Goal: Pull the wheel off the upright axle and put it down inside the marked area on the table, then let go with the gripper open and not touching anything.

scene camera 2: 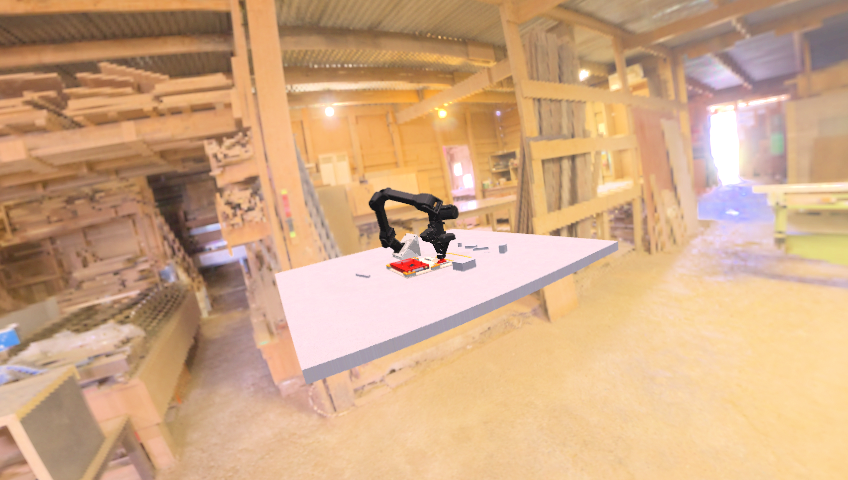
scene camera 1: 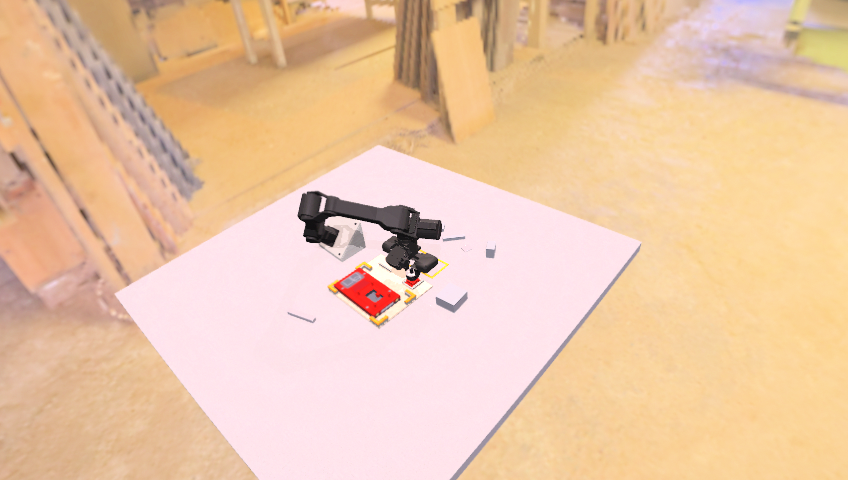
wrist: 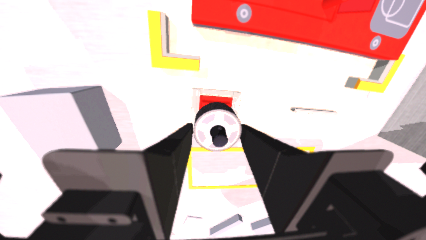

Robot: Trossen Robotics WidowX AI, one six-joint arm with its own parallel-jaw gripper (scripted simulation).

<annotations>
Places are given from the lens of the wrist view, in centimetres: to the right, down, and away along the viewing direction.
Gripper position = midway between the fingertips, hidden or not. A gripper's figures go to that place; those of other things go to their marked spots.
my gripper (wrist: 216,128): 0, 1, 11
wheel (wrist: 216,113): 0, 0, 9
</annotations>
